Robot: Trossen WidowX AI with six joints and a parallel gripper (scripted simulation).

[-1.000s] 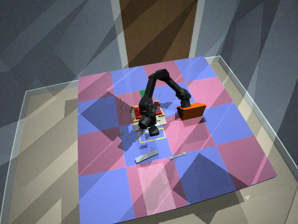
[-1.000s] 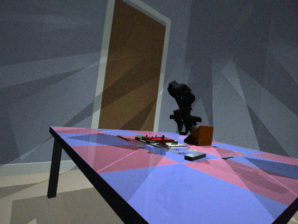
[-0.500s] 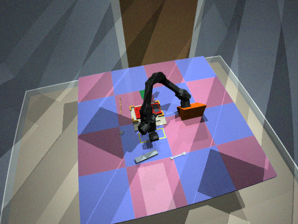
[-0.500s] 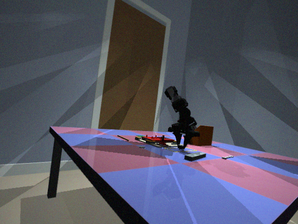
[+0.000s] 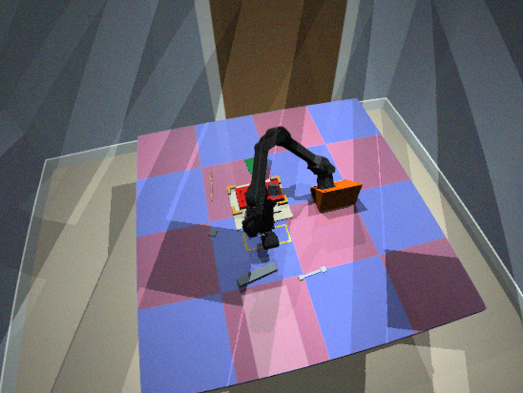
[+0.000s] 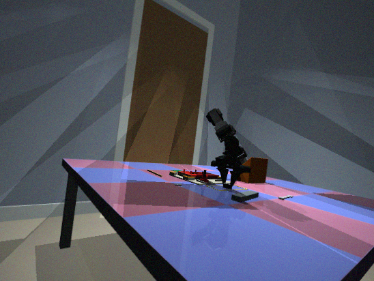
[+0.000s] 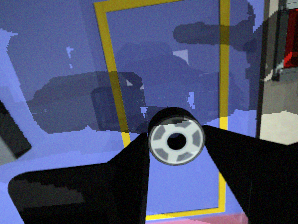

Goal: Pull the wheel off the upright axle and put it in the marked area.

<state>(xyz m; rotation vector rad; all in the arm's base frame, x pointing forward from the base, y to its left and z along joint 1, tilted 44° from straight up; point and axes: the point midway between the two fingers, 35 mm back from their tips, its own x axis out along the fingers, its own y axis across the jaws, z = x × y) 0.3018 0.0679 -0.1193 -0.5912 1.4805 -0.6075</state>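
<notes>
The wheel lies right at my gripper tip. From my gripper tip the other things lie so: thin rod (190 mm ahead, 330 mm to the right, 10 mm below); then grey bar (130 mm behind, 200 mm to the left, 10 mm below); then upright axle (60 mm ahead, 100 mm to the right, 30 mm above).
</notes>
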